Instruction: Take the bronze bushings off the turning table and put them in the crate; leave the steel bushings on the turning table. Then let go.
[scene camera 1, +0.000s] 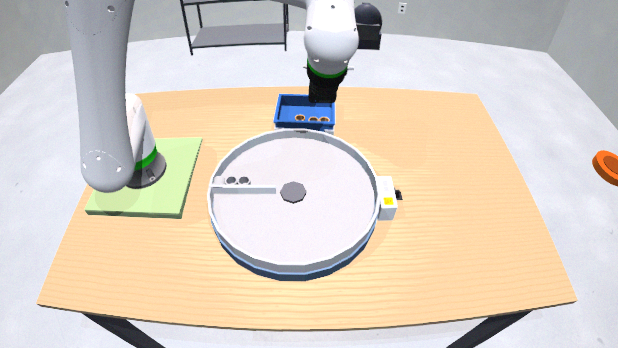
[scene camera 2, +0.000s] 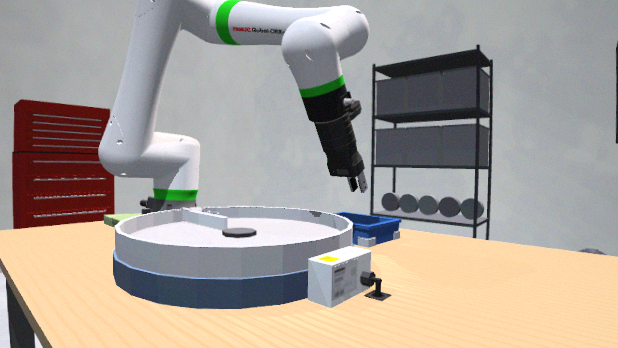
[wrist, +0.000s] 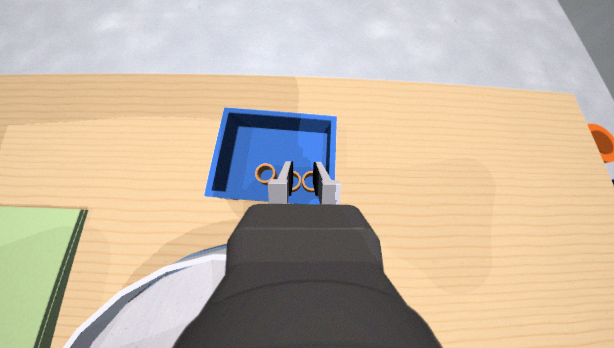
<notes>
In view: my gripper (scene camera 2: 359, 189) and a blue crate (scene camera 1: 288, 106).
My gripper is seen too in the wrist view (wrist: 303, 172). The blue crate also shows in the wrist view (wrist: 247, 138).
</notes>
